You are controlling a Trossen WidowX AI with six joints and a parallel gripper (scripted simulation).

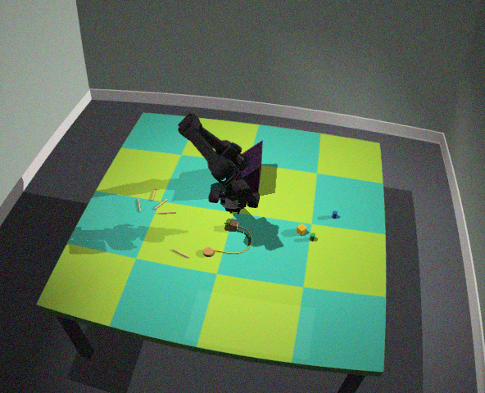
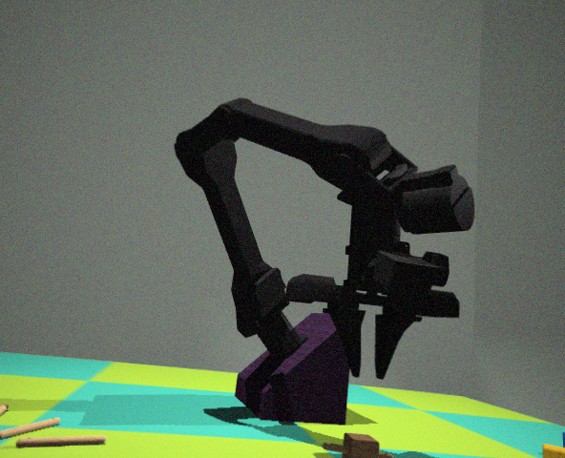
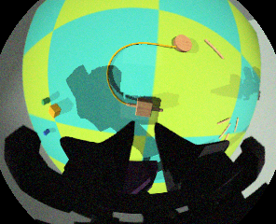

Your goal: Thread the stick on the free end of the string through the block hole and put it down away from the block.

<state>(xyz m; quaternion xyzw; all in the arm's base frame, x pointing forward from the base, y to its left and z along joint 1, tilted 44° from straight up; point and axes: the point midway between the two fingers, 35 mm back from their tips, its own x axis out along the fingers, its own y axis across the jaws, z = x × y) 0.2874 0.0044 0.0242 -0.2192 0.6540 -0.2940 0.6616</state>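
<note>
My gripper tip is now 7 cm above the wooden block. Round my gripper tip: orange cube (27 cm to the left, 7 cm below); then round wooden button (14 cm ahead, 9 cm to the right, 8 cm below); then thin wooden stick (8 cm below, 1 cm to the left).
</note>
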